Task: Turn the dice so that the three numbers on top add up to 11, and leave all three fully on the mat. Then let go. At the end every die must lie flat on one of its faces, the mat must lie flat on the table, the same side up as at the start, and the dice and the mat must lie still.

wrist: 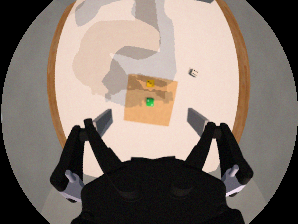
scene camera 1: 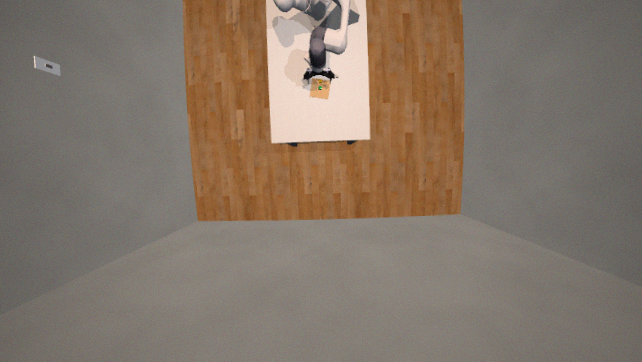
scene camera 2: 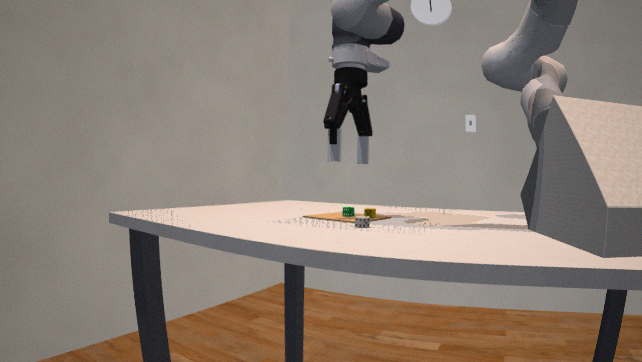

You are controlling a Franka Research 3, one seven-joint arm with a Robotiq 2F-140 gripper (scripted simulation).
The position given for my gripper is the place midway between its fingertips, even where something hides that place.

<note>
I see my gripper [scene camera 2: 349, 162] and a tan mat [wrist: 164, 90].
My gripper also shows in the wrist view [wrist: 150, 115].
</note>
